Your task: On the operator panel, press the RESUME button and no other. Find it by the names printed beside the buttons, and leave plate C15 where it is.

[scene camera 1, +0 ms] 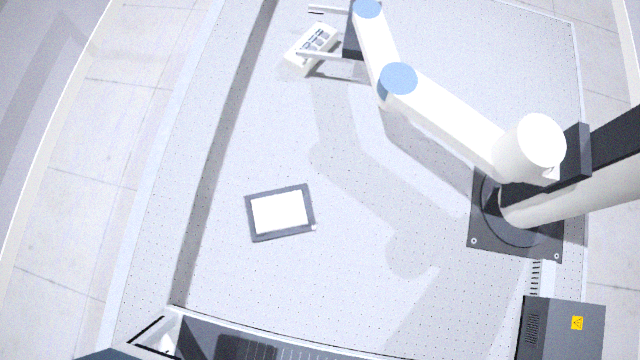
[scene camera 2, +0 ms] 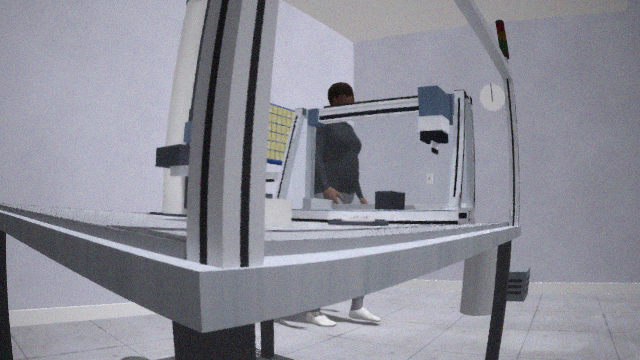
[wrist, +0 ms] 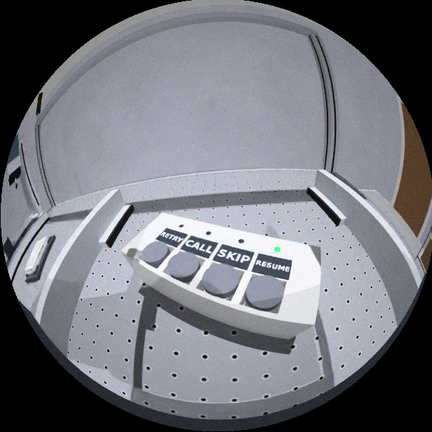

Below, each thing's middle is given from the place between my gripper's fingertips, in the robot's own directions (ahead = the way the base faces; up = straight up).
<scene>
I see my gripper 3 cm past the call button (wrist: 183, 266), 3 cm to the right of it and 5 cm above it. From my hand the other things lie so: white operator panel (scene camera 1: 300, 66): 2 cm behind, 1 cm to the left, 7 cm below; then skip button (wrist: 221, 280): 5 cm behind, 5 cm below; then resume button (wrist: 264, 292): 6 cm behind, 2 cm to the right, 5 cm below.
</scene>
